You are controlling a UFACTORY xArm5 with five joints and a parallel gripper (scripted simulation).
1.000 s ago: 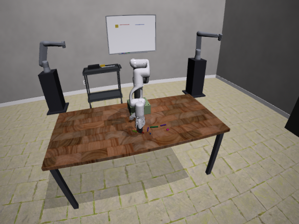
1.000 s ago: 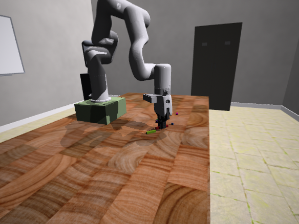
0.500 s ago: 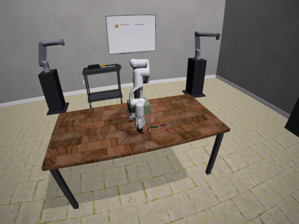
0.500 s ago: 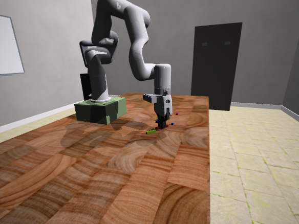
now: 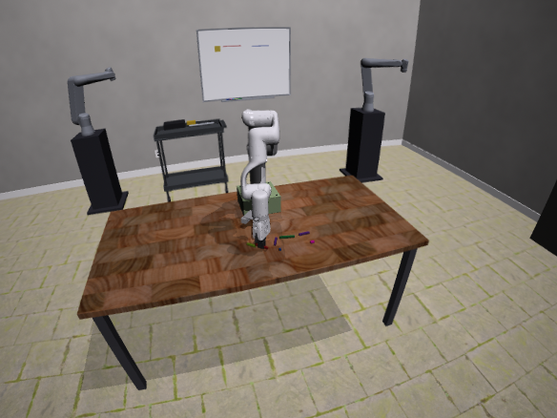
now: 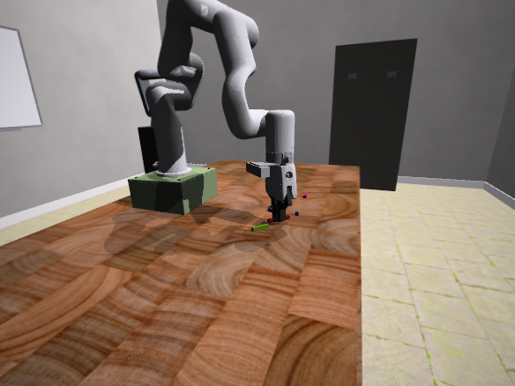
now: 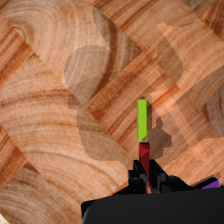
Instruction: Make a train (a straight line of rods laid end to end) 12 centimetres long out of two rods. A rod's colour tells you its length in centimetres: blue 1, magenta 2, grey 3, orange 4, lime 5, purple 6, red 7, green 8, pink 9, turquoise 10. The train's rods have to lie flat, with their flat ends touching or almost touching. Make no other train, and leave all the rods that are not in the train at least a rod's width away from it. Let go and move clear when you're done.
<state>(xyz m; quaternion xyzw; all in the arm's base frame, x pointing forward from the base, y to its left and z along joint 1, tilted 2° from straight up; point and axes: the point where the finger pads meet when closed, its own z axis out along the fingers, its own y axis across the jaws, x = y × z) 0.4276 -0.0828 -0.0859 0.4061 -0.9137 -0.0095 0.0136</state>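
My hand is 2 cm above the red rod. Also, from my hand: green rod (6 cm behind, 15 cm to the left, 3 cm below); then small blue rod (3 cm ahead, 9 cm to the left, 3 cm below); then lime rod (4 cm behind, 5 cm to the right, 3 cm below).
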